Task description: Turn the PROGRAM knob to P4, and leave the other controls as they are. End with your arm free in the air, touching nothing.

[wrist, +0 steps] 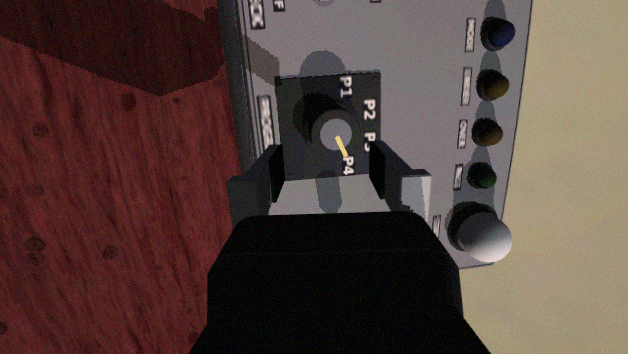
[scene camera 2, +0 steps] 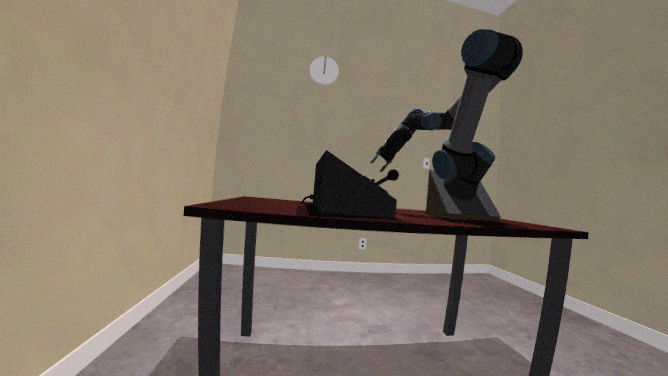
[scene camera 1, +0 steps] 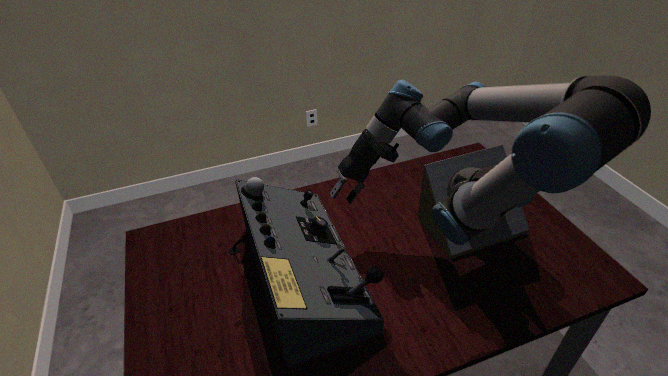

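Pixels of known places: gripper, fingertip midpoint: (wrist: 326,160) (scene camera 2: 376,167) (scene camera 1: 340,198); arm's base, origin of the base link: (scene camera 2: 459,188).
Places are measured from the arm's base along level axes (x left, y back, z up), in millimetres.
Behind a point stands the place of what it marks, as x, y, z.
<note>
The PROGRAM knob (scene camera 1: 318,224) @(-50, -456, 3) (wrist: 336,131) @(-62, -445, -2) is a round dark knob with a grey top on a black plate marked P1 to P4. In the wrist view its yellow pointer line points at the P4 label (wrist: 348,165) @(-104, -473, -22). My gripper (scene camera 1: 344,195) @(-63, -386, 62) (scene camera 2: 378,166) @(-63, -386, 62) (wrist: 326,160) @(-63, -386, 62) is open with nothing between its fingers. It hangs in the air, above and apart from the control panel (scene camera 1: 300,265) @(80, -549, 17) (scene camera 2: 345,192) @(243, -573, -59) (wrist: 415,50) @(2, -535, 10). In scene camera 2 the knob cannot be made out.
A large black-knobbed lever (scene camera 1: 374,274) @(186, -401, 32) (scene camera 2: 393,174) @(195, -401, 17) sticks up from the panel. A small toggle (scene camera 1: 307,196) @(-175, -446, 3), a thin lever (scene camera 1: 337,255) @(61, -445, -12), a white dome (scene camera 1: 255,186) @(-177, -590, 86) (wrist: 485,239) @(-186, -568, 80) and a row of dark buttons are also on it. The panel stands on the red table (scene camera 1: 180,280) @(-121, -852, -129) (scene camera 2: 240,205) @(205, -898, -129).
</note>
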